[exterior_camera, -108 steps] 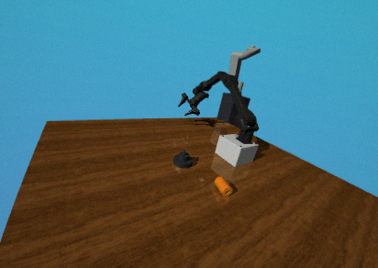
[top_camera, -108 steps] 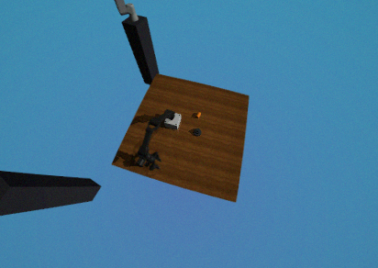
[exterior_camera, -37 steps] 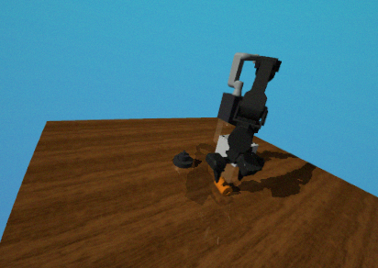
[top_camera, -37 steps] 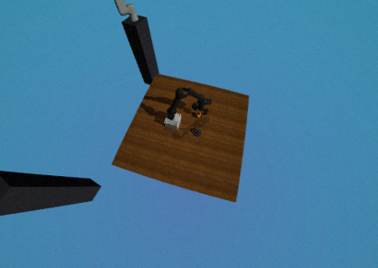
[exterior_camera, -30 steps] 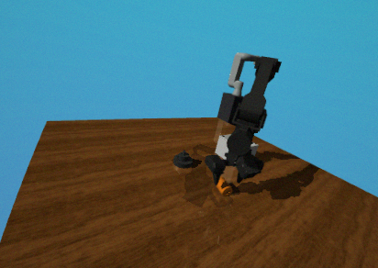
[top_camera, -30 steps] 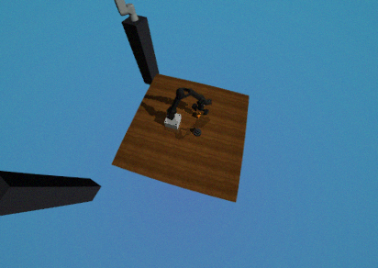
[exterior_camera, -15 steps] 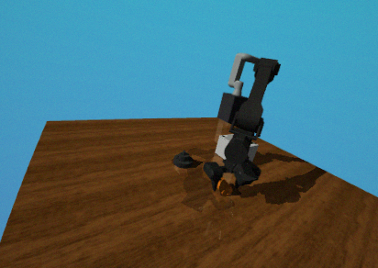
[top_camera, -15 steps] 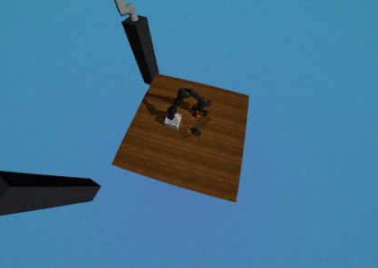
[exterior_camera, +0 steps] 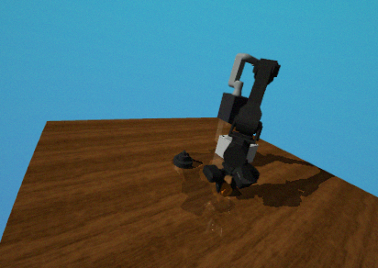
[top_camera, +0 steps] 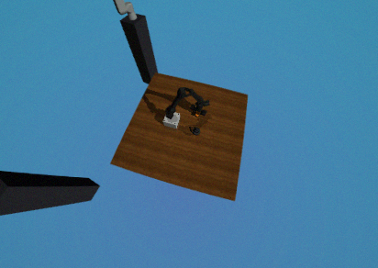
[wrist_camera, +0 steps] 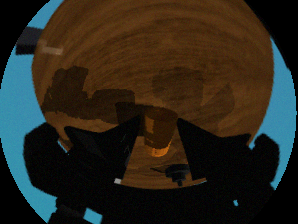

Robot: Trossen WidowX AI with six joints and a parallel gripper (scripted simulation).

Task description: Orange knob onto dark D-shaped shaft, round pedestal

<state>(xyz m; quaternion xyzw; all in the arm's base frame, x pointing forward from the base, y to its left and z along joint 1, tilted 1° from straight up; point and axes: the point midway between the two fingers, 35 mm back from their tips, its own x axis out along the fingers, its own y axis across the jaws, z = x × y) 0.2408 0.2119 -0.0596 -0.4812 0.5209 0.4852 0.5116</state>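
The orange knob is 2 cm to the right of my gripper tip and 1 cm above it. From my gripper tip the other things lie so: round dark pedestal: 21 cm to the right, 8 cm ahead, 2 cm above.
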